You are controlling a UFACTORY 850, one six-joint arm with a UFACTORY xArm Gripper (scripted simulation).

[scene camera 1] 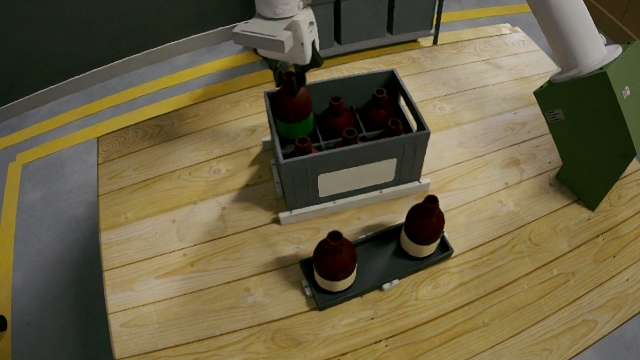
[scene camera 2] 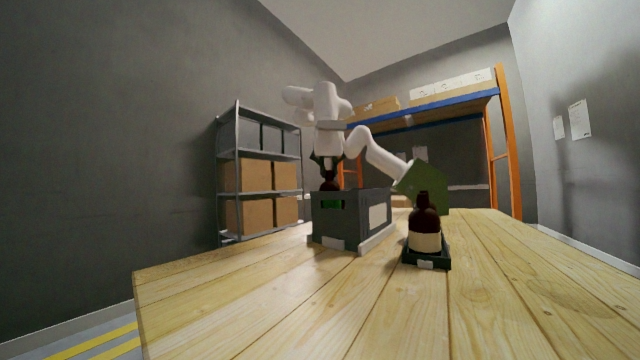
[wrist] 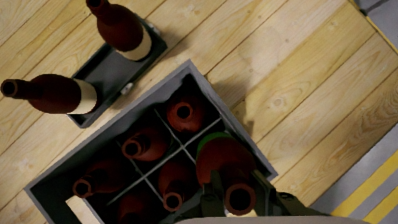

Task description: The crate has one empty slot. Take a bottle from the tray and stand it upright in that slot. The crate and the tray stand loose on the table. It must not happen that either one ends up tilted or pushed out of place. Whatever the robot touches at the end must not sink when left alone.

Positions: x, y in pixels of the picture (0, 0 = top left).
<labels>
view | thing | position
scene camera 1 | dark tray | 380, 260
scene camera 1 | bottle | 293, 112
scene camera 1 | crate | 322, 177
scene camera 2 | crate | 368, 211
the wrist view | my gripper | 233, 184
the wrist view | dark tray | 107, 69
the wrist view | bottle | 219, 151
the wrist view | crate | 62, 175
</labels>
